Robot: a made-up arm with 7 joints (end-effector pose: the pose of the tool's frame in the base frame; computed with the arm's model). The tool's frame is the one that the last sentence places. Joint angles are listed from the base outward.
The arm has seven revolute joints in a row. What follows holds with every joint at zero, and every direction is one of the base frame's. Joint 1 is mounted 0.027 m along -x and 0.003 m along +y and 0.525 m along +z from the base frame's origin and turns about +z. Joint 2 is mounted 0.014 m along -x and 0.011 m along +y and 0.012 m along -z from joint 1 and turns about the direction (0, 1, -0.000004). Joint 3 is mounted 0.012 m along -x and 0.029 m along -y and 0.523 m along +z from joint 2 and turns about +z. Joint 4 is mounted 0.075 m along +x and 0.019 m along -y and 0.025 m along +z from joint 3 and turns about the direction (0, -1, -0.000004). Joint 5 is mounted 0.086 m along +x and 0.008 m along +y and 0.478 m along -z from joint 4 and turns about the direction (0, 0.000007, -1). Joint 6 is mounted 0.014 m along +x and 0.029 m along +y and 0.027 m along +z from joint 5 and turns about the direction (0, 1, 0.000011). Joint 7 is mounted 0.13 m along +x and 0.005 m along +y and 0.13 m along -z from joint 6 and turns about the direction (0, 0.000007, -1). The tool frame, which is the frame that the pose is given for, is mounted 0.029 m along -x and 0.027 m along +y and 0.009 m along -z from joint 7; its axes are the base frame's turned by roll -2.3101, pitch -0.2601 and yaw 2.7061 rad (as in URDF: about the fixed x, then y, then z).
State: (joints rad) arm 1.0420 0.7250 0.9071 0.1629 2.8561 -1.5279 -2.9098
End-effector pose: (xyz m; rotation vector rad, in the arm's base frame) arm 0.0769 0.1673 0.6440 1.7644 0.1335 2.2885
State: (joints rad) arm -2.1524 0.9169 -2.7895 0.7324 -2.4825 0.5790 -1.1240
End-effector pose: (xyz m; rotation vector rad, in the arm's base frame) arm -0.0581 0.2952 1.0037 -0.2893 -1.3804 -1.7343
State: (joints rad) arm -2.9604 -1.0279 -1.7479 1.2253 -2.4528 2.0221 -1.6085
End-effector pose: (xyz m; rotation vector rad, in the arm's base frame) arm 0.4827 0.6944 0.6143 -1.6150 -0.7775 -2.0096
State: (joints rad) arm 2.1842 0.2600 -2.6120 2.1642 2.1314 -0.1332 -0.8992
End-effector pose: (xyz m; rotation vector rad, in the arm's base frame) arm 0.2848 -0.1396 1.5271 1.2972 1.1484 0.8509
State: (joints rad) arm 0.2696 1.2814 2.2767 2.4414 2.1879 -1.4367 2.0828
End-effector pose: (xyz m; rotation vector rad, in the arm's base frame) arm 0.6052 0.4798 0.7775 -1.4157 1.5660 0.4326
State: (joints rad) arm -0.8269 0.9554 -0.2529 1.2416 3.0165 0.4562 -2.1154
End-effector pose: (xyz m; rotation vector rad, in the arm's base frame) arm 0.2689 -0.6158 0.2012 -2.6943 -1.4097 0.2649
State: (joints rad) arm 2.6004 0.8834 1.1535 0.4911 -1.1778 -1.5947 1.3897
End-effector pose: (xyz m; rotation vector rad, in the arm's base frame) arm -0.3682 -0.1484 0.7467 1.5200 0.1836 0.5600
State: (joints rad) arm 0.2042 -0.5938 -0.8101 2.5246 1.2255 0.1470 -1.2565
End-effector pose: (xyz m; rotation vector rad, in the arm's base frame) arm -0.4726 -0.4053 1.5165 1.1757 0.3234 -0.1438
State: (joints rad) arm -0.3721 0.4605 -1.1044 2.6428 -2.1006 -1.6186 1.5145
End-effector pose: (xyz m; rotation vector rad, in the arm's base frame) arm 0.3540 -0.3664 1.1356 -0.1191 2.0677 -1.5903
